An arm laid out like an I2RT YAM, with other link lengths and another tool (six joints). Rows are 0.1 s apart.
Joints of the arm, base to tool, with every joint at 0 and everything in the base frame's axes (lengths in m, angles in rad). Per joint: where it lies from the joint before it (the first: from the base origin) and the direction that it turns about. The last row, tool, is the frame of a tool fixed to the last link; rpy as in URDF.
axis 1: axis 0 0 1 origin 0 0 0.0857
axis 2: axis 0 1 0 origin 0.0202 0.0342 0.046
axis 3: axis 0 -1 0 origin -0.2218 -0.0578 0
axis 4: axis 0 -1 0 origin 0.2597 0.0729 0.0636
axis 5: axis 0 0 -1 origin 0.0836 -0.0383 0.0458
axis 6: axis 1 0 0 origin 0.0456 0 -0.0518
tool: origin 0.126 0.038 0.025 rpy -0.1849 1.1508 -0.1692
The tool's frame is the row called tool.
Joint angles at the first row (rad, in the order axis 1, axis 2, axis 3, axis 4, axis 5, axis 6):
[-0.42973, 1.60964, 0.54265, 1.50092, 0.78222, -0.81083]
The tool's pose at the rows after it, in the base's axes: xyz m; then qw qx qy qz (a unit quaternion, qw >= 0):
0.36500 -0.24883 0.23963 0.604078 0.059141 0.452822 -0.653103
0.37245 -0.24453 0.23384 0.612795 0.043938 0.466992 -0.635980
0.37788 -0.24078 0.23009 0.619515 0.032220 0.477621 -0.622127
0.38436 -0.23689 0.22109 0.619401 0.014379 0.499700 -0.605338
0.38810 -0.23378 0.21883 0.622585 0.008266 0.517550 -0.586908
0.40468 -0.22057 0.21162 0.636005 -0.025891 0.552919 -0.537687
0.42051 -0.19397 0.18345 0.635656 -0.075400 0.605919 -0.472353
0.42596 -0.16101 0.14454 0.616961 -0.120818 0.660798 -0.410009
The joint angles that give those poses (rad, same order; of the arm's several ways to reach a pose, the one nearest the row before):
[-0.42975, 1.58902, 0.54265, 1.44519, 0.75512, -0.77916]
[-0.42972, 1.56883, 0.53733, 1.38227, 0.71165, -0.75323]
[-0.42975, 1.55013, 0.53388, 1.33192, 0.67691, -0.73491]
[-0.42974, 1.52304, 0.53046, 1.24722, 0.63915, -0.72194]
[-0.43127, 1.47267, 0.53195, 1.13966, 0.60939, -0.68989]
[-0.43048, 1.41507, 0.55980, 0.95007, 0.50070, -0.65175]
[-0.40530, 1.38382, 0.57431, 0.75744, 0.39122, -0.63802]
[-0.35802, 1.36702, 0.57012, 0.58537, 0.32940, -0.63802]

